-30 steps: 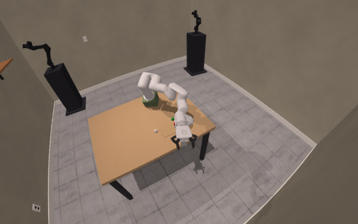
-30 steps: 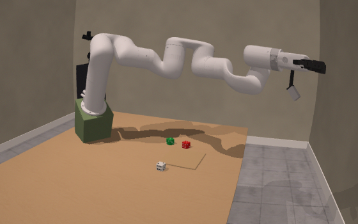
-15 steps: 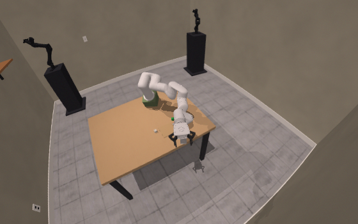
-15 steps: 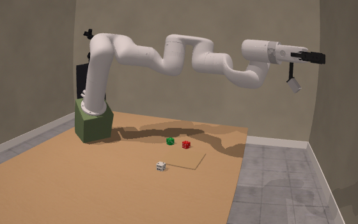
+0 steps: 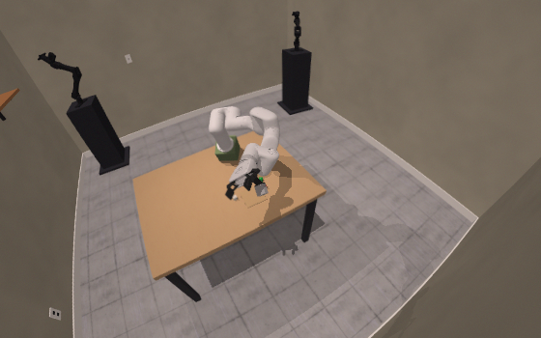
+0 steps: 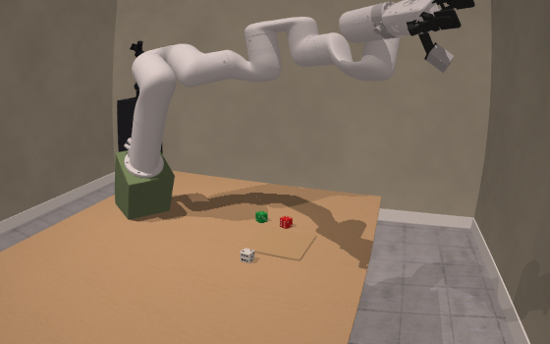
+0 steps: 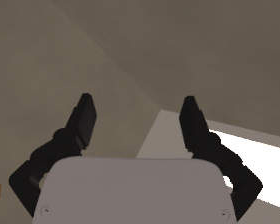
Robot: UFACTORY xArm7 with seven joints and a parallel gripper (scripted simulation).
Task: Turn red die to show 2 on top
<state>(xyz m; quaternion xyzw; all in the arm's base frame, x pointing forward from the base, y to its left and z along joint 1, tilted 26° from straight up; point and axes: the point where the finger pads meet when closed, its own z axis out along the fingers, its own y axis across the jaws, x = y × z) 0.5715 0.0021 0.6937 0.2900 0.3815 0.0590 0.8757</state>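
My gripper is now 410 mm past the white die, 50 mm to the right of it and 540 mm above it. From my hand the other things lie so: tan mat: 380 mm behind, 160 mm to the left, 550 mm below; green die: 480 mm behind, 270 mm to the left, 540 mm below; red die: 410 mm behind, 270 mm to the left, 540 mm below.
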